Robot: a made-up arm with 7 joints.
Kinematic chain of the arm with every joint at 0, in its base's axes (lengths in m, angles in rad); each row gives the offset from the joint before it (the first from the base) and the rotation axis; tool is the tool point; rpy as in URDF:
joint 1: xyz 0 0 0.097 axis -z
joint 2: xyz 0 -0.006 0.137 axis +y
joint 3: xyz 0 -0.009 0.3 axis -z
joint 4: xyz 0 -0.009 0.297 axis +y
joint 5: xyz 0 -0.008 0.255 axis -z
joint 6: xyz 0 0 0.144 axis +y
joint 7: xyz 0 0 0.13 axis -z
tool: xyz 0 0 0 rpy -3.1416 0 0
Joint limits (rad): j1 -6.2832..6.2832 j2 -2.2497..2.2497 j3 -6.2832..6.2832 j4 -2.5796..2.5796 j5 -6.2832..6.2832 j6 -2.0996..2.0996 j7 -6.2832..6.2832
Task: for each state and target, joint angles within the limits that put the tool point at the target. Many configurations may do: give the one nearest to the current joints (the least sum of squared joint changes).
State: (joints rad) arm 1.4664 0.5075 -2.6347 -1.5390 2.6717 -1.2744 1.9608
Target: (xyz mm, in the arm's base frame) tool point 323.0 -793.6 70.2
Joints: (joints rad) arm 1.0325 1.2444 -2.9405 -1.4741 2.7591 -1.1365 1.9608
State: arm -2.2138 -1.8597 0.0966 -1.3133 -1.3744 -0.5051 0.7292
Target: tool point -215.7 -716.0 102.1
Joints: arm -1.6641 -1.1058 0.7365 -1.6177 -1.3281 -0.4179 0.7292
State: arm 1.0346 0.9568 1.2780 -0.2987 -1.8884 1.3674 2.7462
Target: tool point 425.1 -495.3 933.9
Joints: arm 1.2134 0.6946 1.2182 -0.4605 -1.9391 1.6028 2.7462
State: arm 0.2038 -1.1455 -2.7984 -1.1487 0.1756 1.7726 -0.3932
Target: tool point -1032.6 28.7 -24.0
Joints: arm 0.0494 -1.9075 -2.7675 -0.4458 0.1026 1.0987 -0.3932
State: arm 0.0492 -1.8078 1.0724 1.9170 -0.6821 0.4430 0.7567
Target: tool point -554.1 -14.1 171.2
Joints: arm 0.8061 -2.2497 1.1933 2.0100 -0.6627 0.5842 0.7567
